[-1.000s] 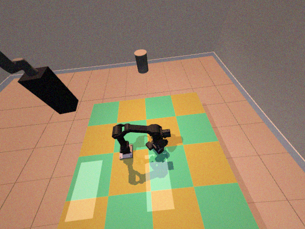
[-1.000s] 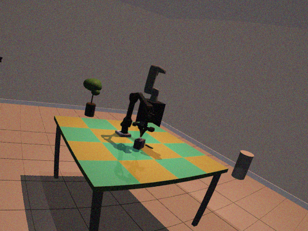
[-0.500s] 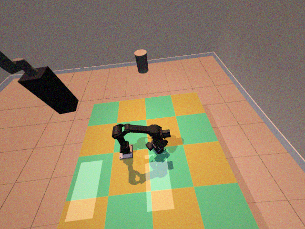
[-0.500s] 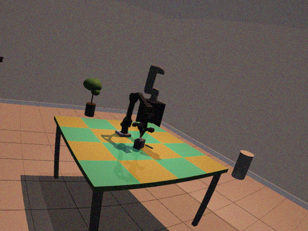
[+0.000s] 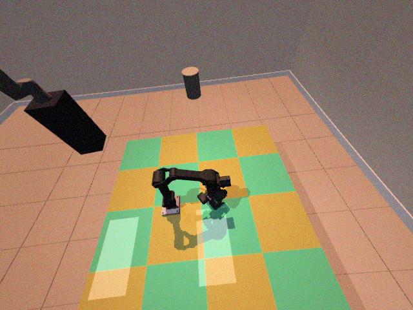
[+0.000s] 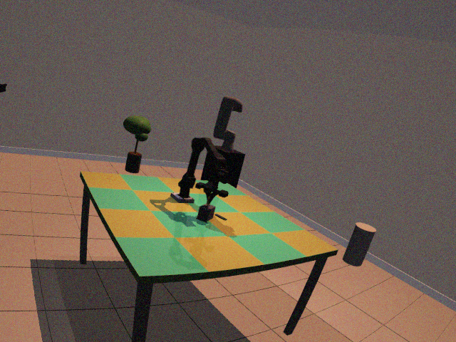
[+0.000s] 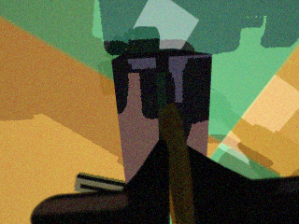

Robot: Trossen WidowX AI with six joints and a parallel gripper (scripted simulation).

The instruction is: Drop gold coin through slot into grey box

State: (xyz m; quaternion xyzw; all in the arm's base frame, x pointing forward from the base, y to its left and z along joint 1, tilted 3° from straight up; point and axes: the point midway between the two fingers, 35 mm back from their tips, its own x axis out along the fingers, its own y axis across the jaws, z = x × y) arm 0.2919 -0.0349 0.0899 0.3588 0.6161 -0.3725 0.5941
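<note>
The gold coin is 20 mm above my gripper tip.
</note>
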